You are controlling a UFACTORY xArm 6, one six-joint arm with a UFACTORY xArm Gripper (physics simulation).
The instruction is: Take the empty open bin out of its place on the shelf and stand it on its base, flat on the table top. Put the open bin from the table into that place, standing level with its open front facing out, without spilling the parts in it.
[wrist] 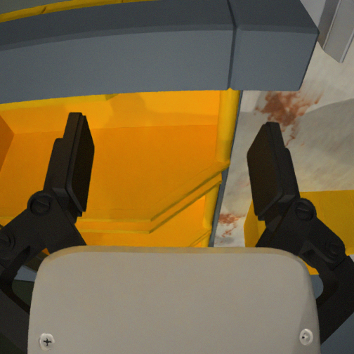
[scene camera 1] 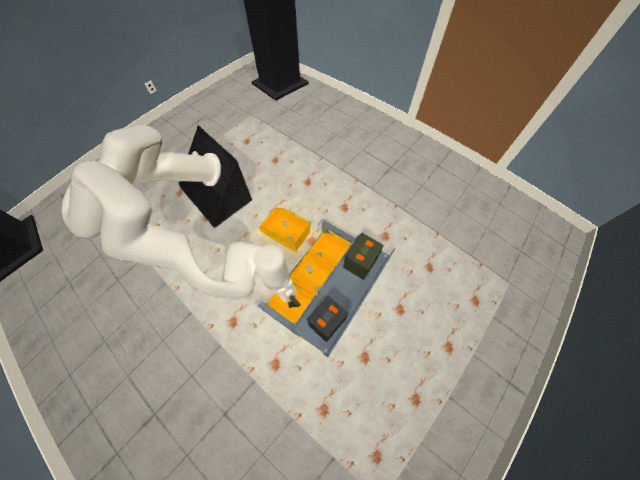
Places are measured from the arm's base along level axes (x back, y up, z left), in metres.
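Pixels of known places: arm's base, origin of its link: [scene camera 1: 210,169].
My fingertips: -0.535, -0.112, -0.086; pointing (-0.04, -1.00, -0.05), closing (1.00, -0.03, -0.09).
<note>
Ahead of a thing's pixels: the offset from my fingertips to its top centre, as dx, dy, dz. "spot": to the spot under its first point.
The empty yellow open bin @(spot: -0.018, -0.044, -0.029) [scene camera 1: 281,308] [wrist: 150,160] sits at the near-left end of the blue-grey shelf @(spot: -0.179, +0.049, +0.165) [scene camera 1: 358,298] [wrist: 140,62]. My gripper [scene camera 1: 293,302] [wrist: 173,132] is open and empty over this bin. In the wrist view, the bin's yellow rim runs between the widely spread fingers, and the left finger is over its inside. The other yellow open bin @(spot: +0.226, -0.049, +0.180) [scene camera 1: 284,227] [wrist: 329,212] stands on the table beside the shelf, with small grey parts showing in the scene view. Whether the fingertips touch the bin is hard to tell.
Two more yellow bins, a middle one [scene camera 1: 311,269] and a far one @(spot: +0.035, -0.038, +0.271) [scene camera 1: 334,244], hold grey parts in the same shelf row. A dark green case @(-0.099, +0.146, +0.257) [scene camera 1: 363,255] and a black case @(-0.168, +0.171, +0.040) [scene camera 1: 327,318] with orange latches stand on the shelf. A black angular block [scene camera 1: 219,188] stands behind the table bin.
</note>
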